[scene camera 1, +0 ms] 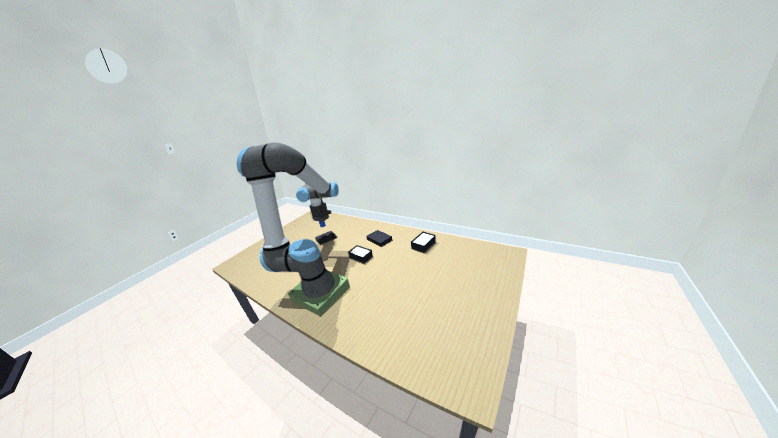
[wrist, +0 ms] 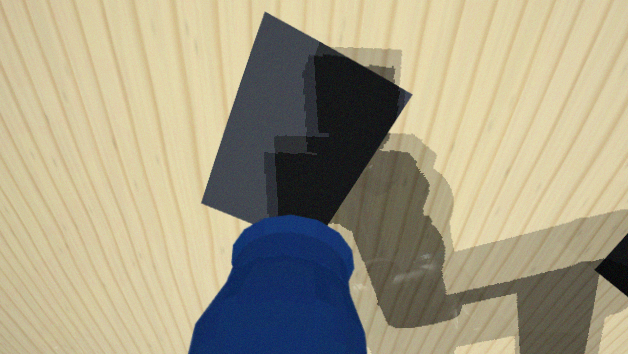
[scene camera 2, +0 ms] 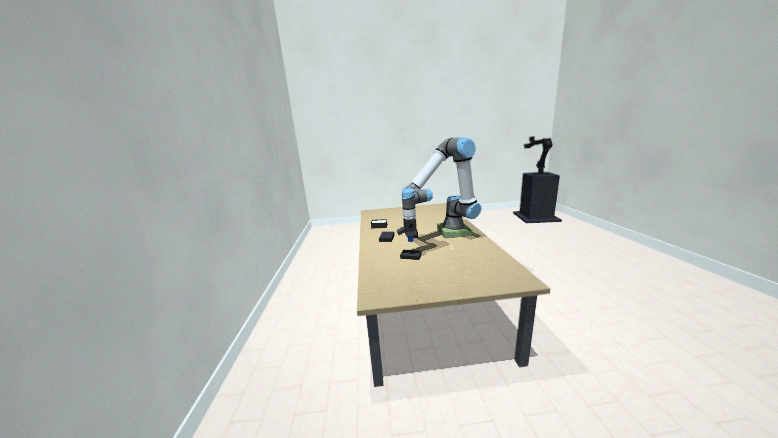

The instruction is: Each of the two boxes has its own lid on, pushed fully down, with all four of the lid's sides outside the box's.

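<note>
My suction gripper has a blue cup, points down and carries nothing. It hangs above a dark lid, which lies flat on the table with arm shadow across it. The cup hides this lid's near corner in the wrist view. A second, wider dark lid lies flat between that lid and the larger box. The larger black box is open, with a white inside. The smaller black box is open too, white inside; it does not show in scene camera 2.
The wooden table carries the arm's green base, nearer the front edge than the boxes. A black corner shows at the wrist view's right edge; I cannot tell whose. A black pedestal stands off the table.
</note>
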